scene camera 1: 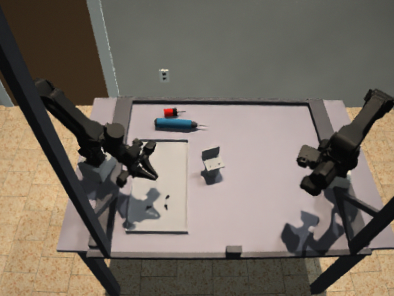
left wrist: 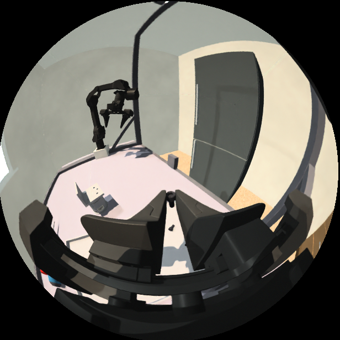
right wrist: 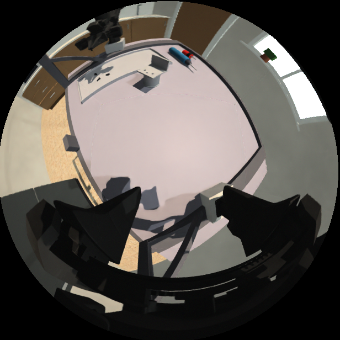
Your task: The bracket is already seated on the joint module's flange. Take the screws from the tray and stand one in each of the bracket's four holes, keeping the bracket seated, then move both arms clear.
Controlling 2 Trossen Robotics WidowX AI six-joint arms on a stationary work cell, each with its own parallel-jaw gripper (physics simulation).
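Places are measured from the left arm's base along level axes (x right, y back, z down), in centimetres.
Where they show: left gripper, fingertip midpoint: (scene camera 1: 157, 178); right gripper, fingertip midpoint: (scene camera 1: 308, 173); left arm's base, link origin: (scene camera 1: 95, 159).
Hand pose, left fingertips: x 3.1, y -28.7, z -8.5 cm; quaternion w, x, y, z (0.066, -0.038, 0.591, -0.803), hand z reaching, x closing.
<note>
Things, the pixels of their top centre, and the offset from my left fingertips. "spot": a spot on its surface instead.
- joint module, top centre: (scene camera 1: 213, 161) dx -21.1, dy -12.5, dz +10.4 cm
- tray, top centre: (scene camera 1: 159, 180) dx -8.0, dy +4.2, dz +15.2 cm
- blue screwdriver-like tool, surface spot: (scene camera 1: 175, 123) spot: dx -35.8, dy +10.3, dz +13.2 cm
- smaller red tool, top centre: (scene camera 1: 174, 109) dx -43.6, dy +14.3, dz +13.4 cm
- grey block, top centre: (scene camera 1: 234, 248) dx +8.3, dy -31.4, dz +11.1 cm
The bracket (scene camera 1: 214, 163) (left wrist: 94, 191) (right wrist: 160, 62) sits on the joint module (scene camera 1: 212, 176) (left wrist: 101, 206) (right wrist: 151, 81), its side plate upright. Dark hole spots show on its flat plate; I see no screw standing above them. My left gripper (scene camera 1: 156, 177) (left wrist: 170, 193) is shut on a screw (left wrist: 171, 201) at its fingertips, above the tray (scene camera 1: 177, 165) (right wrist: 120, 68) and left of the bracket in the scene view. Loose screws (scene camera 1: 167, 197) (right wrist: 107, 74) lie in the tray; one also shows between the fingers in the left wrist view. My right gripper (right wrist: 183, 190) (left wrist: 112, 127) is open and empty, high at the right.
A blue screwdriver-like tool (scene camera 1: 175, 123) (right wrist: 179, 55) and a smaller red tool (scene camera 1: 170, 112) (right wrist: 187, 53) lie behind the tray. A grey block (scene camera 1: 233, 251) (left wrist: 173, 161) (right wrist: 71, 143) stands at the table's front edge. Dark frame posts rise at both sides.
</note>
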